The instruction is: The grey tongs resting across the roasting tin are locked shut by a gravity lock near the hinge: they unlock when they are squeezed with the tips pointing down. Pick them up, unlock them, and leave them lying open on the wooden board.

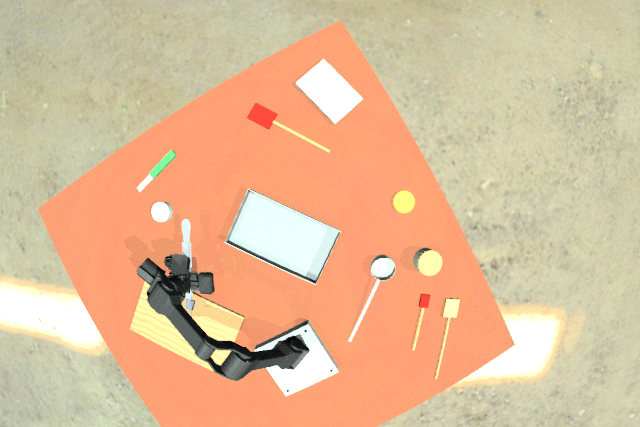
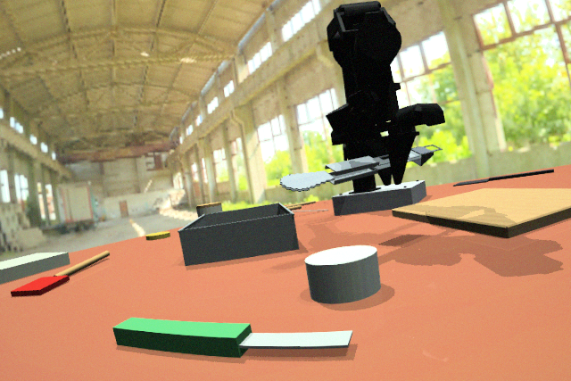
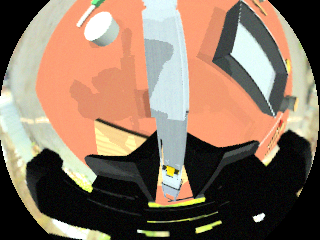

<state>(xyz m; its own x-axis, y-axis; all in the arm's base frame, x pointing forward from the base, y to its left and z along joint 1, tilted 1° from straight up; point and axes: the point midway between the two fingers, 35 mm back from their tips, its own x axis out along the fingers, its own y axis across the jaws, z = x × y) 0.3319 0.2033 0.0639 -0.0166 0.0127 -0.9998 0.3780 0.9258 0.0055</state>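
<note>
My gripper tip is now 140 mm past the wooden board, 130 mm to the right of it and 70 mm above it. Round my gripper tip: green-white tool (350 mm ahead, 10 mm to the left, 70 mm below); roasting tin (10 mm ahead, 310 mm to the right, 50 mm below); red spatula (320 mm ahead, 440 mm to the right, 70 mm below).
</note>
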